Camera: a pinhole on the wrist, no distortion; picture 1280 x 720 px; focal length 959.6 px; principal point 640.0 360.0 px. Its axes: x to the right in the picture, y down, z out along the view. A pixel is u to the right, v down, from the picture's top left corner.
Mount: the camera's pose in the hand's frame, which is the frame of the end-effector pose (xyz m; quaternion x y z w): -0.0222 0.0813 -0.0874 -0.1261 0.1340 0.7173 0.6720
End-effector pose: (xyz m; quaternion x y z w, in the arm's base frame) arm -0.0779 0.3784 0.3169 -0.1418 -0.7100 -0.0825 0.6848
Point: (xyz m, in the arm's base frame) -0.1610 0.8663 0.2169
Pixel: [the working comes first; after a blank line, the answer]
In the camera's frame: 0.2222 0.0177 0.4321

1133.4 399.3
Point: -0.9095 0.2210 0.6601
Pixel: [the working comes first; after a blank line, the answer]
In the camera's frame: -0.7987 -0.3175 0.5684

outside the picture
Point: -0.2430 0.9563 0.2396
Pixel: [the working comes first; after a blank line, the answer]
In the camera's frame: 0.2359 -0.0157 0.5506

1051.1 332.6
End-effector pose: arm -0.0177 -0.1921 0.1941 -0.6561 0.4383 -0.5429 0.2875
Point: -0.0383 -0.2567 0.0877
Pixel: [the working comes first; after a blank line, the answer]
In the camera's frame: 0.0029 -0.0303 0.1091

665.3 93.2
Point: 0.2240 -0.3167 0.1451
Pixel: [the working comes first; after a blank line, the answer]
In the camera's frame: -0.1757 -0.1056 0.3044

86.1 27.1
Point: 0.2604 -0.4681 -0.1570
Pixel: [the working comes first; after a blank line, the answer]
In the camera's frame: 0.0740 -0.1183 0.5345

772.9 147.7
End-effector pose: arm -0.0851 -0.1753 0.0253 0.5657 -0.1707 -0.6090 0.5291
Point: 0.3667 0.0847 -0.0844
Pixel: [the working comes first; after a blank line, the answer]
In the camera's frame: 0.1015 0.0433 -0.4339

behind the camera
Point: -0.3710 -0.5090 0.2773
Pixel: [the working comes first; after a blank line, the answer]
In the camera's frame: -0.0915 -0.1112 0.5491

480.2 165.8
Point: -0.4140 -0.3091 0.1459
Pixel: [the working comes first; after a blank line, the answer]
In the camera's frame: -0.2430 0.0083 0.4014

59.0 379.8
